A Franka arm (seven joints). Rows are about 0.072 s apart.
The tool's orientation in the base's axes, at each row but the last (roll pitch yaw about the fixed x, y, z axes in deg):
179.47, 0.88, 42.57
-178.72, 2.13, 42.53
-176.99, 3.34, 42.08
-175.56, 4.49, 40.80
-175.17, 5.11, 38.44
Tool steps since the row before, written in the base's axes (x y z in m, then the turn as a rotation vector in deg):
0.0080, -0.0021, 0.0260, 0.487, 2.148, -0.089
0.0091, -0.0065, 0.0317, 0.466, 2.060, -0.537
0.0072, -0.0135, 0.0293, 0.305, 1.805, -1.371
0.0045, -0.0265, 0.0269, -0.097, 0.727, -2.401
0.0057, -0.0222, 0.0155, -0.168, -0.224, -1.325
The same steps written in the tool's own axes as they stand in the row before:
0.0041, 0.0072, -0.0260, 1.813, -1.253, 0.050
0.0011, 0.0102, -0.0320, 1.755, -1.192, 0.499
-0.0054, 0.0133, -0.0298, 1.513, -1.066, 1.343
-0.0160, 0.0209, -0.0274, 0.588, -0.429, 2.403
-0.0107, 0.0196, -0.0163, -0.152, 0.184, 1.333

